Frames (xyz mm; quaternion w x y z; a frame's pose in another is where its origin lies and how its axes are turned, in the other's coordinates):
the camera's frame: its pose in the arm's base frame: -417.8 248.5 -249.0 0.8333 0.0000 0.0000 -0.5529
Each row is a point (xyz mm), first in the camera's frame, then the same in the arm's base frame.
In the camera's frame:
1: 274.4 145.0 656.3
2: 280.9 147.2 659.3
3: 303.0 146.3 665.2
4: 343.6 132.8 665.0
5: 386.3 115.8 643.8
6: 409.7 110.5 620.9
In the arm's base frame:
1: -177.6 52.0 407.3
2: -173.0 46.9 410.3
3: -165.2 26.2 416.2
4: -161.9 -16.5 416.0
5: -161.0 -62.4 394.8
6: -156.8 -86.0 371.9

